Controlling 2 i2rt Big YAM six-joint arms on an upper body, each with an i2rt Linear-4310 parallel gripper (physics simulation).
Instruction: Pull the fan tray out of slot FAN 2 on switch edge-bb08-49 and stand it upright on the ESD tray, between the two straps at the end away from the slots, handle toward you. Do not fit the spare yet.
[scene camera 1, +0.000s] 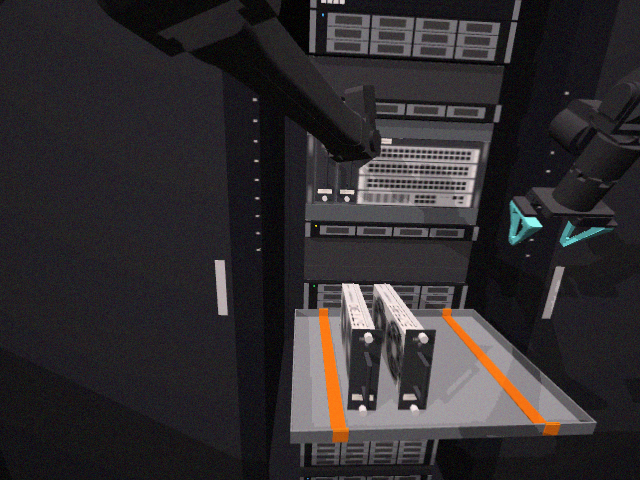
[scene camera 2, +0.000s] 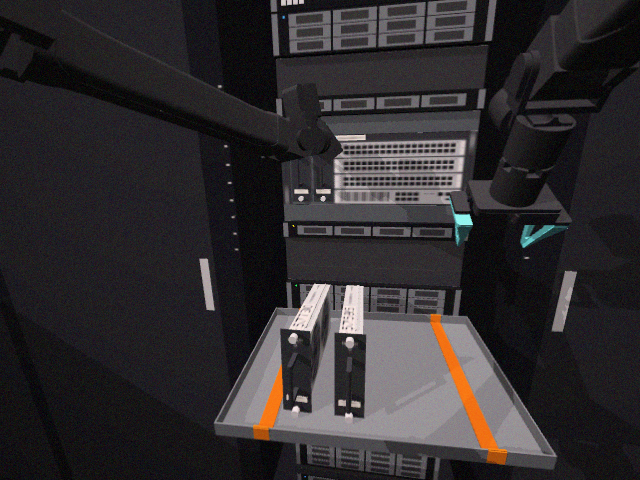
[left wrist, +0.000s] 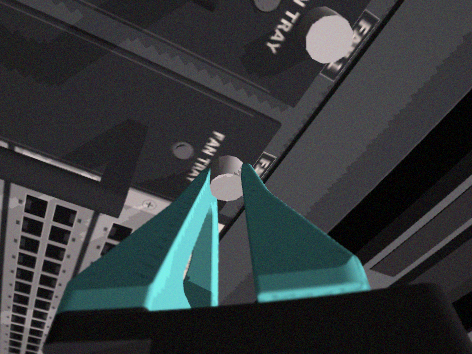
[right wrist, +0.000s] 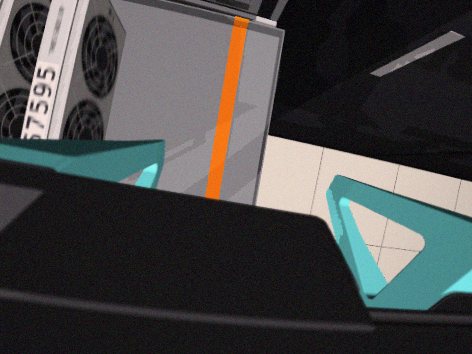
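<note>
The FAN 2 fan tray (scene camera 1: 347, 178) (scene camera 2: 323, 178) (left wrist: 100, 90) sits in the switch, partly hidden by the left arm in the scene views. My left gripper (left wrist: 228, 178) is shut on its white thumbscrew (left wrist: 227, 187); the arm hides this gripper in both scene views. My right gripper (scene camera 1: 537, 242) (scene camera 2: 491, 243) (right wrist: 252, 168) is open and empty, high above the right side of the ESD tray (scene camera 1: 439, 430) (scene camera 2: 387, 447) (right wrist: 170, 75). Two fan trays stand upright there, a left one (scene camera 1: 357, 315) (scene camera 2: 295, 366) and a right one (scene camera 1: 400, 312) (scene camera 2: 349, 377), handles toward the scene cameras.
The FAN 1 tray (scene camera 1: 324, 178) (scene camera 2: 301, 178) (left wrist: 225, 30) sits left of FAN 2 in the scene views. An orange left strap (scene camera 1: 330, 372) (scene camera 2: 271, 408) and right strap (scene camera 1: 488, 364) (scene camera 2: 460, 377) (right wrist: 227, 105) cross the ESD tray. Dark cabinet panels flank the rack.
</note>
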